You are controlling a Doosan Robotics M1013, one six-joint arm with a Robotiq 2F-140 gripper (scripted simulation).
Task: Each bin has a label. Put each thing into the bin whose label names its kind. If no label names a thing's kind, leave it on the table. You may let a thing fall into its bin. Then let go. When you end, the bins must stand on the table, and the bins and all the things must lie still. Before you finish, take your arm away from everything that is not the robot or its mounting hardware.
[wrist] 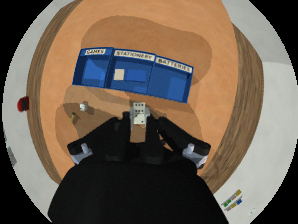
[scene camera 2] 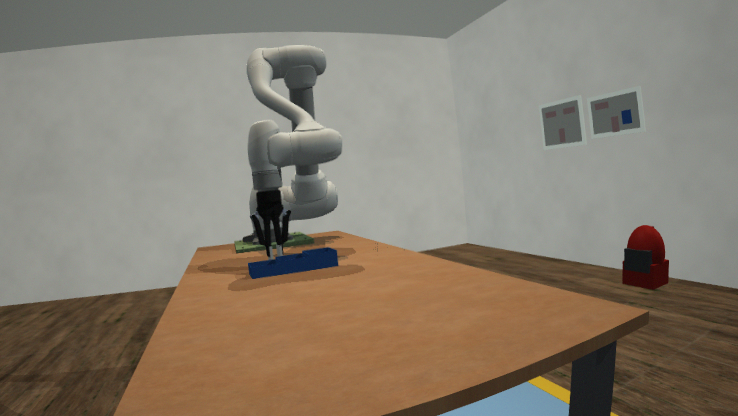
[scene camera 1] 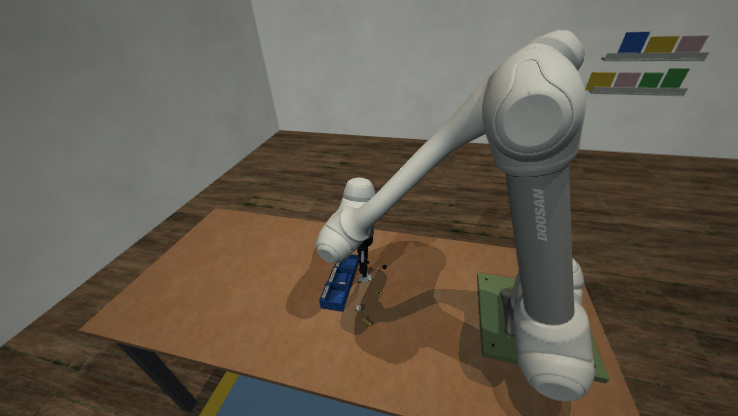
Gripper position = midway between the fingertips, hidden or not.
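My gripper (scene camera 2: 276,266) is visible to me, and the wrist view gives me another look at the gripper (wrist: 139,113). There is a blue bin (scene camera 2: 326,257) as well. I can also find the bin (scene camera 1: 334,292) through scene camera 1, while the wrist view shows it (wrist: 168,81) too.
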